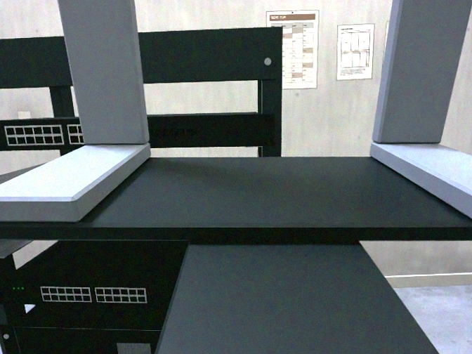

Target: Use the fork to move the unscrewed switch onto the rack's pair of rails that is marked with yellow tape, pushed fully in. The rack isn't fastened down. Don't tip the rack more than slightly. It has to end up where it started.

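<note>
My fork (260,192) shows as a wide dark plate with grey uprights and pale feet at its left and right. No switch shows resting on it, so it counts as open; its forward tips are not visible. Behind it at the left, a black switch (33,135) with port blocks spans the open upper frame of a rack (210,55). Another switch-like unit (93,294) with green lights and two port blocks shows at the lower left, partly hidden by the fork. I cannot tell which switch is unscrewed. Yellow tape does not show.
The upper frame's right post (271,100) stands behind the fork, left of the right upright. Black panels continue at the lower left. Two printed sheets (300,50) (355,52) hang on the pale wall. Grey floor (440,315) shows at the lower right.
</note>
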